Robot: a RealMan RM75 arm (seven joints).
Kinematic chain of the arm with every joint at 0, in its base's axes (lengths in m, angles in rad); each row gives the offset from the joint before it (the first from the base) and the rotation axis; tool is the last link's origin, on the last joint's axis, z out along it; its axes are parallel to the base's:
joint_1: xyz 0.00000 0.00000 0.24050 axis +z
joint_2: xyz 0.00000 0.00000 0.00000 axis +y
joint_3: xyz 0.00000 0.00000 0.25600 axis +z
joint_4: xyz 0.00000 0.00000 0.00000 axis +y
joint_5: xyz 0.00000 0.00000 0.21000 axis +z
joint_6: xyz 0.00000 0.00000 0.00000 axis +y
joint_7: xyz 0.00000 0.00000 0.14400 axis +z
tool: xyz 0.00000 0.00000 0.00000
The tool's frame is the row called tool.
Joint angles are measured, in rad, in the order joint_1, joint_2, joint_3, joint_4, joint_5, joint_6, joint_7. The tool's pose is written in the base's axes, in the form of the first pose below.
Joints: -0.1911 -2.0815 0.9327 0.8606 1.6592 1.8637 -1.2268
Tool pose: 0.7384 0.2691 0.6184 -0.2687; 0.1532 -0.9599 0.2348 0.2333; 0.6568 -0.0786 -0.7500 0.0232; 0 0 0 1
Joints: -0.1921 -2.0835 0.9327 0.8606 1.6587 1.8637 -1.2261
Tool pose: 0.7372 0.2678 0.6204 -0.2680; 0.1518 -0.9603 0.2341 0.2335; 0.6584 -0.0784 -0.7486 0.0226; 0 0 0 1
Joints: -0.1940 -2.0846 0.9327 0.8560 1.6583 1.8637 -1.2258
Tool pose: 0.7346 0.2691 0.6229 -0.2677; 0.1540 -0.9602 0.2332 0.2336; 0.6608 -0.0754 -0.7468 0.0218; 0 0 0 1
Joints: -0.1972 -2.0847 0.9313 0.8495 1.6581 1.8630 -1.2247
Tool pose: 0.7322 0.2709 0.6249 -0.2676; 0.1557 -0.9598 0.2336 0.2341; 0.6630 -0.0737 -0.7450 0.0212; 0 0 0 1
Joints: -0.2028 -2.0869 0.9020 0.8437 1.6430 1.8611 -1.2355
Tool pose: 0.7133 0.2929 0.6367 -0.2676; 0.1534 -0.9517 0.2659 0.2378; 0.6838 -0.0920 -0.7238 0.0257; 0 0 0 1
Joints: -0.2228 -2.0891 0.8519 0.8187 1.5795 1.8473 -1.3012
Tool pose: 0.6406 0.3685 0.6737 -0.2647; 0.1755 -0.9244 0.3387 0.2491; 0.7476 -0.0987 -0.6568 0.0358; 0 0 0 1
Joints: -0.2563 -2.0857 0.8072 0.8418 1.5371 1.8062 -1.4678
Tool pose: 0.5641 0.4707 0.6784 -0.2585; 0.2495 -0.8804 0.4034 0.2684; 0.7871 -0.0583 -0.6140 0.0514; 0 0 0 1
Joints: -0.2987 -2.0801 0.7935 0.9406 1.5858 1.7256 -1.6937
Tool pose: 0.5475 0.5691 0.6135 -0.2484; 0.3652 -0.8221 0.4367 0.2931; 0.7529 -0.0150 -0.6580 0.0645; 0 0 0 1
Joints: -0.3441 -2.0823 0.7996 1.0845 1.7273 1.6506 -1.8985
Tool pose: 0.5935 0.6415 0.4860 -0.2354; 0.4629 -0.7661 0.4458 0.3151; 0.6584 -0.0396 -0.7517 0.0717; 0 0 0 1
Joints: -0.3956 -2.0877 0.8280 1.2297 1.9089 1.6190 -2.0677
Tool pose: 0.6625 0.6732 0.3284 -0.2193; 0.5305 -0.7312 0.4288 0.3310; 0.5288 -0.1098 -0.8416 0.0744; 0 0 0 1
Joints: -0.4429 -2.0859 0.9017 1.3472 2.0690 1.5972 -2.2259
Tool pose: 0.7086 0.6847 0.1705 -0.2011; 0.5819 -0.7037 0.4077 0.3435; 0.3991 -0.1897 -0.8971 0.0728; 0 0 0 1
